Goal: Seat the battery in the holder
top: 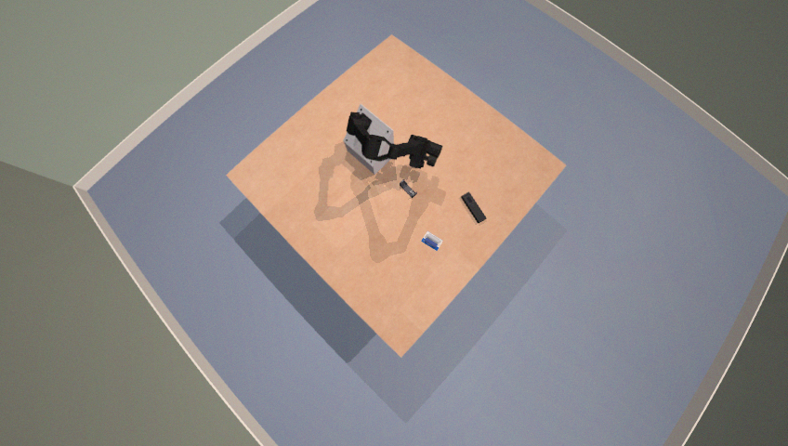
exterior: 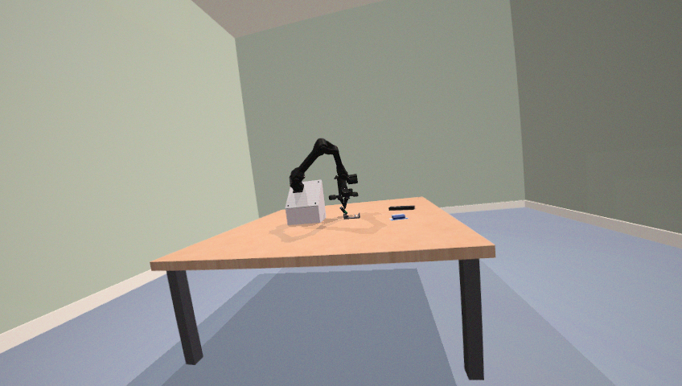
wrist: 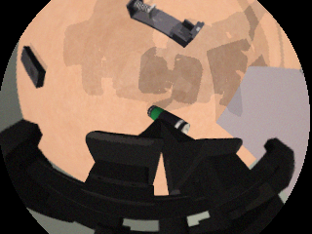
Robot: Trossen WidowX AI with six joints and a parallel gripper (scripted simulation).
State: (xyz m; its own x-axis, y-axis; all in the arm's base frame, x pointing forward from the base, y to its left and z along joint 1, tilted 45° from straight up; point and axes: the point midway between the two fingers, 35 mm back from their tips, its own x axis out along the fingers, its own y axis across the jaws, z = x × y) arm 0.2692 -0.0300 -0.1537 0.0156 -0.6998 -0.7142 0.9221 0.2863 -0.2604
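The battery is 10 mm to the right of my gripper tip, 10 mm below it and 10 mm behind it. The rest, counted from my gripper tip: black bar 360 mm ahead, 30 mm to the left, 30 mm below; then white block 330 mm ahead, 240 mm to the right, 30 mm below.
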